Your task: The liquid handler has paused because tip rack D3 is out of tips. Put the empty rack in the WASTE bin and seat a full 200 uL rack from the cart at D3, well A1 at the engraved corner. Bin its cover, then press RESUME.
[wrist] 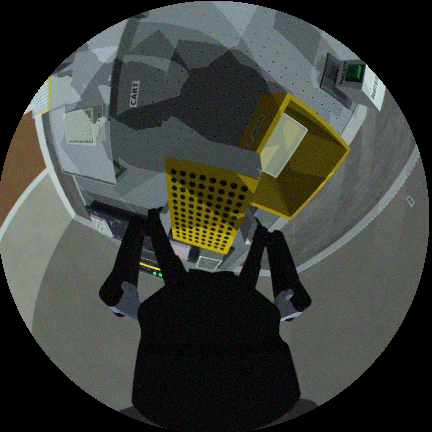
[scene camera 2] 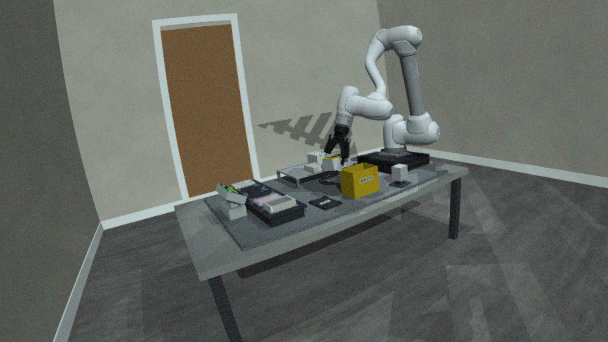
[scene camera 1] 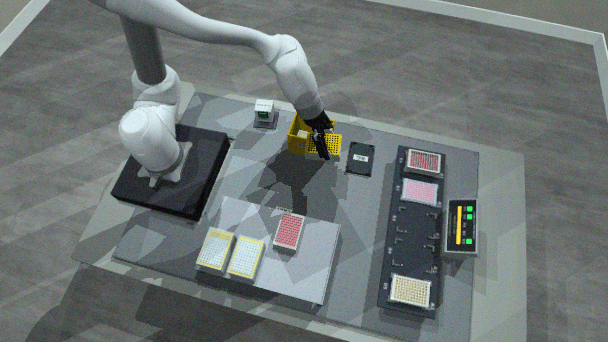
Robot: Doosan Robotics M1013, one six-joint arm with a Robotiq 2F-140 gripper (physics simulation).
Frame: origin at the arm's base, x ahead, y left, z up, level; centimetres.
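Seen in the pictures: gripper, fingertip midpoint: (scene camera 2: 332, 168); arm's base at its link origin: (scene camera 2: 395, 154) (scene camera 1: 166, 160).
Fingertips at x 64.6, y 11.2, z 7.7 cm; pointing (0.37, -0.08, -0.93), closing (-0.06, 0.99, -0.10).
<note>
Offsets run from my fingertips to a thing's top centre. "spot": to the spot under its first point. Level surfaces: height alone.
My gripper (scene camera 1: 324, 145) (scene camera 2: 336, 157) (wrist: 207, 204) is shut on the empty yellow-topped tip rack {dx -3.4, dy +0.0, dz +6.4 cm} (scene camera 1: 333, 144) (scene camera 2: 331, 163) (wrist: 210, 200), whose holes are dark. The rack hangs beside the yellow WASTE bin {dx -9.5, dy +9.6, dz -0.3 cm} (scene camera 1: 296, 145) (scene camera 2: 359, 182) (wrist: 315, 185), on its cart side, and overlaps its edge in the wrist view. A pale clear cover {dx -9.5, dy +9.6, dz -10.7 cm} (scene camera 1: 302, 134) (wrist: 286, 142) lies in the bin. The cart {dx -16.2, dy -37.5, dz -7.2 cm} (scene camera 1: 317, 262) (scene camera 2: 296, 174) bears two yellow-edged racks {dx -32.9, dy -43.0, dz -0.8 cm} (scene camera 1: 216, 249) {dx -22.1, dy -43.9, dz -0.8 cm} (scene camera 1: 246, 257) with pale tops. D3 on the black deck {dz -8.3 cm} (scene camera 1: 416, 221) holds no rack. The RESUME button box {dx -31.2, dy +19.2, dz -3.4 cm} (scene camera 1: 264, 113) (scene camera 2: 399, 172) (wrist: 355, 72) stands beyond the bin.
A red-topped rack {dx -10.3, dy -31.2, dz -4.7 cm} (scene camera 1: 289, 231) also stands on the cart. The deck bears red, pink and tan-topped racks {dx +35.8, dy +5.5, dz -5.1 cm} (scene camera 1: 424, 161) {dx +35.2, dy -6.9, dz -6.8 cm} (scene camera 1: 420, 192) {dx +33.4, dy -44.1, dz -6.8 cm} (scene camera 1: 410, 290). A status panel {spot: dx +48.4, dy -20.6, dz -1.5 cm} (scene camera 1: 461, 226) (scene camera 2: 232, 192) with green lights stands beside it. A flat black tray {dx +11.9, dy +6.9, dz -12.4 cm} (scene camera 1: 359, 168) (scene camera 2: 325, 202) lies between bin and deck.
</note>
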